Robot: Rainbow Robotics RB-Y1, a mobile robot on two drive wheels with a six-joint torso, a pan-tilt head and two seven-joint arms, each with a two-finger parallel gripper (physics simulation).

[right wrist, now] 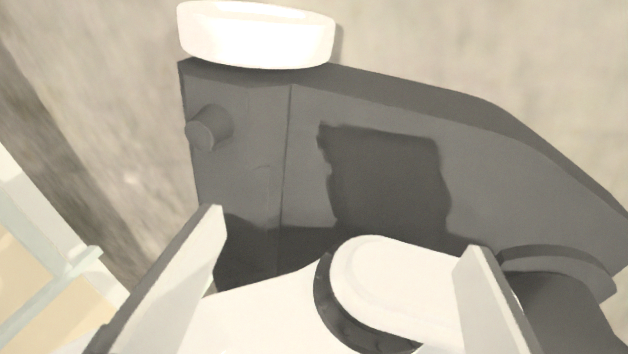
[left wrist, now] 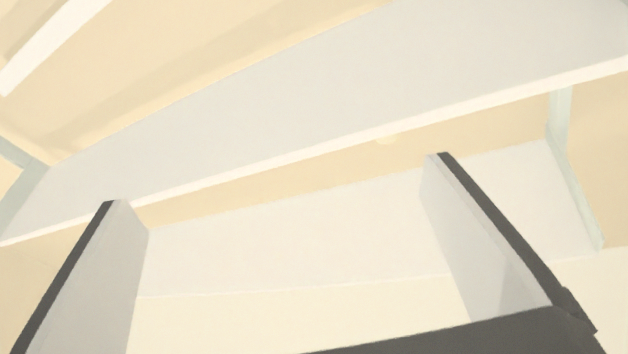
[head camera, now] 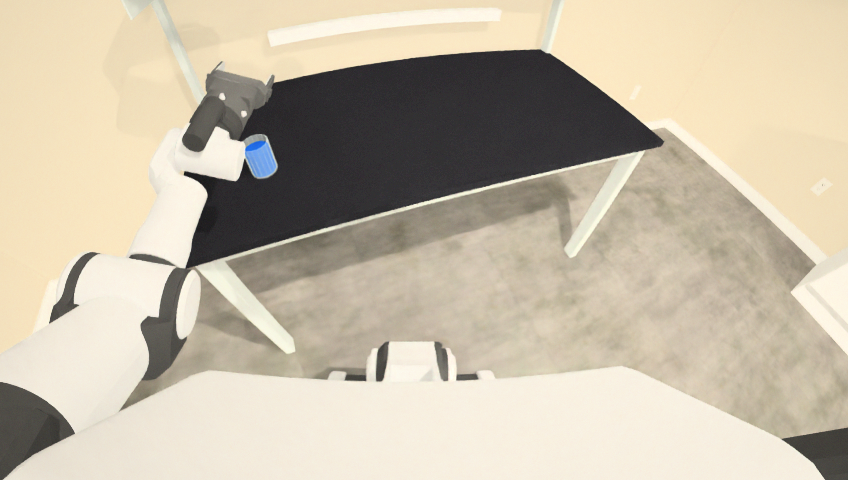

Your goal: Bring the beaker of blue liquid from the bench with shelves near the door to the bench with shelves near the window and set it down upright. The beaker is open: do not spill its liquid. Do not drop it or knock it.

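The beaker of blue liquid point(head camera: 261, 159) stands upright on the black top of a bench point(head camera: 428, 130), toward its left end in the head view. It does not show in the left wrist view. My left gripper point(head camera: 245, 72) point(left wrist: 279, 196) is open and empty, beyond and above the beaker, its fingers wide apart. The white wrist of my left arm appears right next to the beaker's left side in the head view; whether they touch I cannot tell. My right gripper point(right wrist: 340, 240) is open and empty, low beside my own body, away from the bench.
A pale shelf board point(left wrist: 300, 115) spans the left wrist view beyond the fingers. Pale bench posts point(head camera: 177, 50) point(head camera: 553, 26) rise at the back, and bench legs point(head camera: 604, 205) point(head camera: 252, 309) stand in front. A white box-like piece point(head camera: 827, 291) stands at the right. My dark base point(right wrist: 390, 175) lies beneath my right gripper.
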